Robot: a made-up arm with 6 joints. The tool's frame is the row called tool. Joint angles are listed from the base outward.
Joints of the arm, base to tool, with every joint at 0 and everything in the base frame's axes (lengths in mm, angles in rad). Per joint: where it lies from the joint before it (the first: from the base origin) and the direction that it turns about. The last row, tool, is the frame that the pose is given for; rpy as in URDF.
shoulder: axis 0 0 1 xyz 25 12 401
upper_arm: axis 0 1 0 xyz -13 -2 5
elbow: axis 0 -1 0 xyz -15 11 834
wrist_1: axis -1 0 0 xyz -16 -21 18
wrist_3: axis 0 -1 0 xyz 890 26 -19
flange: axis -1 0 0 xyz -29 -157 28
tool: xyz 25 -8 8 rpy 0.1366 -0.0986 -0.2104
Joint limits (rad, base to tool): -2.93..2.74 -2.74..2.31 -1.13..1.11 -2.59..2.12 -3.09..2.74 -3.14..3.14
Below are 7 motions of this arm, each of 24 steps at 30 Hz.
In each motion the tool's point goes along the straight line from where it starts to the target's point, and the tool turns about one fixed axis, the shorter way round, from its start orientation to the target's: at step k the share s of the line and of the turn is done. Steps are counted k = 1, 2, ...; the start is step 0. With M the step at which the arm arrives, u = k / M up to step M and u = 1 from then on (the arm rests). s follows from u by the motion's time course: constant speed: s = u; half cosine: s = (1 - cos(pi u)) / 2; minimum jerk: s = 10 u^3 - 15 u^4 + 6 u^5.
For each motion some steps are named. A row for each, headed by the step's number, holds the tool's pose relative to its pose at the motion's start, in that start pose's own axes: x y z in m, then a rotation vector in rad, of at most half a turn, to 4 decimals.
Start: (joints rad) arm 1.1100 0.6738 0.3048 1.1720 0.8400 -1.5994
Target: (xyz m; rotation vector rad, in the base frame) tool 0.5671 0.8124 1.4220 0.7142 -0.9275 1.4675
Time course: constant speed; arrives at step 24
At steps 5, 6, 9, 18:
5: -0.0757 0.0943 0.0655 -0.1663 -0.2098 0.0758
6: -0.0908 0.1131 0.0786 -0.1996 -0.2517 0.0909
9: -0.1363 0.1697 0.1179 -0.2994 -0.3776 0.1364
18: -0.2725 0.3394 0.2358 -0.5988 -0.7552 0.2727

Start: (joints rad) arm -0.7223 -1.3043 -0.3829 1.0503 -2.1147 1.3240
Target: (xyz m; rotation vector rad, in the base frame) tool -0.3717 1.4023 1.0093 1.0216 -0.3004 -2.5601
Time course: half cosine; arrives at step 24
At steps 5, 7, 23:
5: -0.0703 0.1085 -0.0338 0.2630 0.0489 -0.0415
7: -0.1330 0.2055 -0.0640 0.4980 0.0926 -0.0786
23: -0.6771 1.0459 -0.3259 2.5349 0.4715 -0.4003

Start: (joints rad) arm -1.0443 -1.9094 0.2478 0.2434 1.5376 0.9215
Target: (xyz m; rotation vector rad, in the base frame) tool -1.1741 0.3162 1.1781 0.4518 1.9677 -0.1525
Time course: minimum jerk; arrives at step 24
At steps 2, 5, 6, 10, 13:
2: -0.0035 -0.0024 -0.0021 0.0006 -0.0002 -0.0027
5: -0.0448 -0.0301 -0.0264 0.0076 -0.0028 -0.0344
6: -0.0720 -0.0483 -0.0423 0.0122 -0.0045 -0.0553
10: -0.2409 -0.1617 -0.1417 0.0409 -0.0150 -0.1850
13: -0.4016 -0.2696 -0.2362 0.0681 -0.0250 -0.3084

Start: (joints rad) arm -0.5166 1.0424 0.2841 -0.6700 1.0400 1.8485
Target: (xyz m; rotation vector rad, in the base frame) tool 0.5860 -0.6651 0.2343 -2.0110 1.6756 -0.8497
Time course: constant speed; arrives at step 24
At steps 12, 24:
12: -0.1310 -0.1183 -0.1726 -0.6340 0.1930 0.1442
24: -0.2620 -0.2366 -0.3451 -1.2680 0.3861 0.2884

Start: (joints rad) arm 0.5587 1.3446 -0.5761 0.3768 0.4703 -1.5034
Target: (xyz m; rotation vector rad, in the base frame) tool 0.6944 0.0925 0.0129 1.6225 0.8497 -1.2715
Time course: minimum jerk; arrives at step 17
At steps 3, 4, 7, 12, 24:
3: -0.0099 -0.0005 0.0062 0.0512 -0.0015 0.0129
4: -0.0211 -0.0010 0.0132 0.1095 -0.0031 0.0276
7: -0.0806 -0.0040 0.0503 0.4174 -0.0118 0.1052
12: -0.2013 -0.0100 0.1256 1.0432 -0.0296 0.2629
24: -0.2384 -0.0118 0.1487 1.2351 -0.0351 0.3112

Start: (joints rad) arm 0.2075 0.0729 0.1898 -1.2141 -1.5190 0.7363
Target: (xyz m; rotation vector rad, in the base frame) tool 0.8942 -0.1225 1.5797 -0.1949 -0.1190 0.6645
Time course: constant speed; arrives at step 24
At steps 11, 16, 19, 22, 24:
11: -0.1845 0.0737 0.0598 -0.3454 -0.2808 -0.2951
16: -0.2683 0.1072 0.0869 -0.5024 -0.4084 -0.4292
19: -0.3186 0.1273 0.1032 -0.5966 -0.4850 -0.5097
22: -0.3689 0.1474 0.1195 -0.6908 -0.5616 -0.5902
24: -0.4025 0.1608 0.1304 -0.7536 -0.6126 -0.6439

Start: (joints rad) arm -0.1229 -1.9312 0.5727 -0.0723 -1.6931 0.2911
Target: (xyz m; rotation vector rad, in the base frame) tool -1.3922 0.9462 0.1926 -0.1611 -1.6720 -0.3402
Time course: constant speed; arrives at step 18
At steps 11, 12, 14, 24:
11: -0.2860 0.5433 -0.0611 0.0325 -0.4319 -0.0866
12: -0.3120 0.5927 -0.0666 0.0354 -0.4711 -0.0945
14: -0.3640 0.6914 -0.0777 0.0413 -0.5496 -0.1102
24: -0.4680 0.8890 -0.0999 0.0531 -0.7067 -0.1417

